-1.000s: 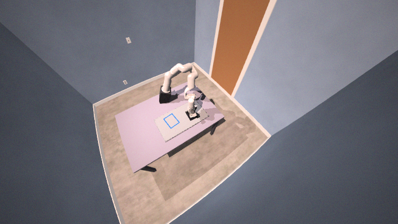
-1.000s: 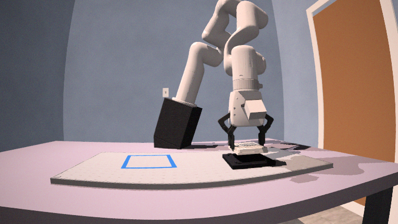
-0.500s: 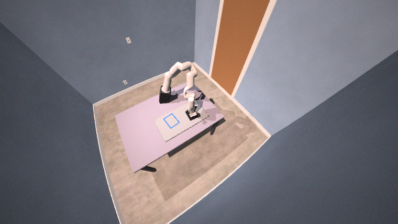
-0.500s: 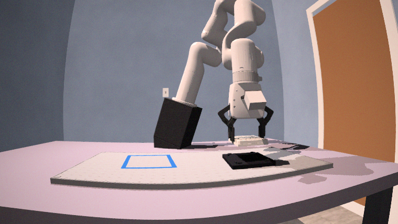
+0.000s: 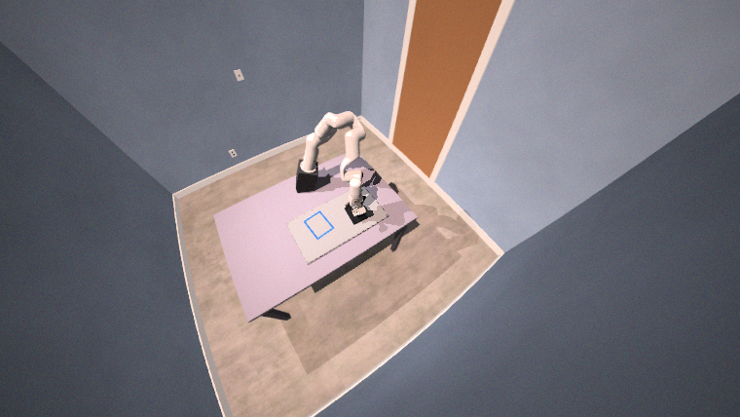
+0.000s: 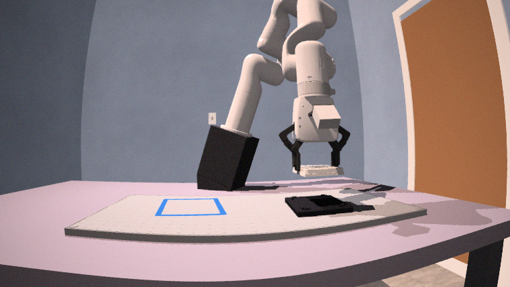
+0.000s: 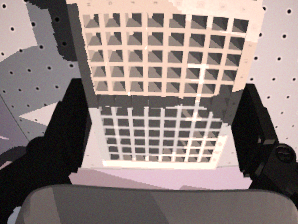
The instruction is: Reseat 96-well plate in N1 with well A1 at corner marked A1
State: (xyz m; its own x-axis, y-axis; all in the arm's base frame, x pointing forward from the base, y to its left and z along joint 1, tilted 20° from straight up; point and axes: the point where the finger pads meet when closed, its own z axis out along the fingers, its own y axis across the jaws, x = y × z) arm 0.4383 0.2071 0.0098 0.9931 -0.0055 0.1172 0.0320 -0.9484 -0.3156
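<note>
The black plate nest N1 is 90 mm below my hand. Round my hand: white 96-well plate: 10 mm below.
</note>
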